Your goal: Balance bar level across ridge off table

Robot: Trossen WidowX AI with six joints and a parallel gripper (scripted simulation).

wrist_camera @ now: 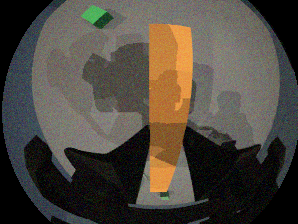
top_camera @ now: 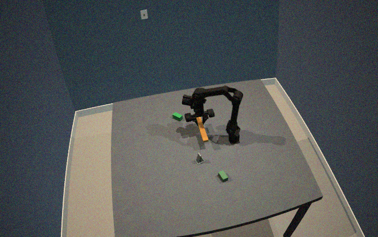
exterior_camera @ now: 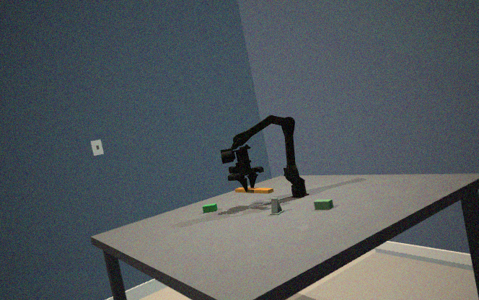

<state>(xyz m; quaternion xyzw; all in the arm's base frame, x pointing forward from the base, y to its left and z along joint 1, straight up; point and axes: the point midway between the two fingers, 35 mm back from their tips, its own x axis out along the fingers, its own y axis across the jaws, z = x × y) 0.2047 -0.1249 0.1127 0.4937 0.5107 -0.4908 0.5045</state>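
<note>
Now: the bar 30 mm to the left of my gripper tip.
</note>
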